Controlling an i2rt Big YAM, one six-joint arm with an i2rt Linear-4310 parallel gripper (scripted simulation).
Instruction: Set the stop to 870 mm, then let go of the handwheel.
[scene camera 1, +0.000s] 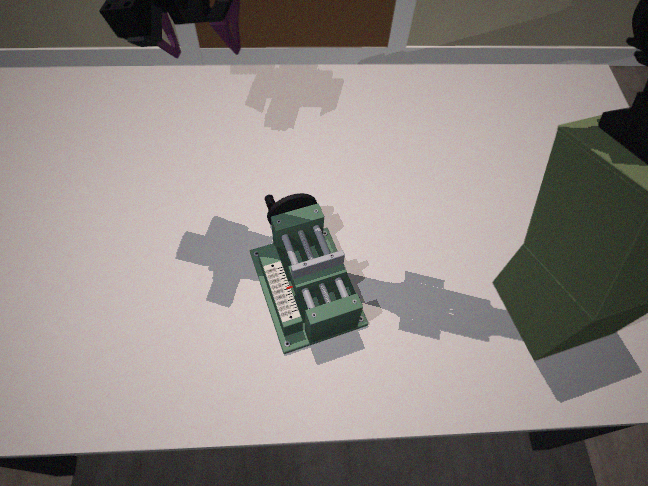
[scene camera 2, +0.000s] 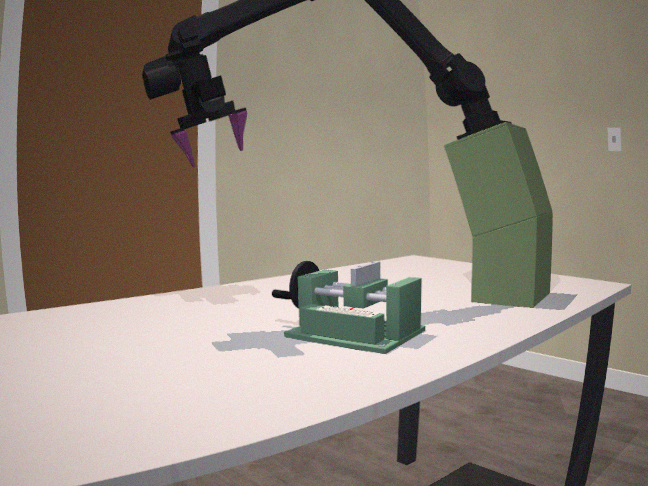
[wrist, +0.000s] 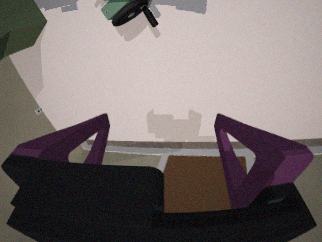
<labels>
My gripper shows in scene camera 1, in scene camera 2 (217, 158) and in the wrist view. The same spot on my gripper: (scene camera 1: 220, 23) is (wrist: 16, 149).
</labels>
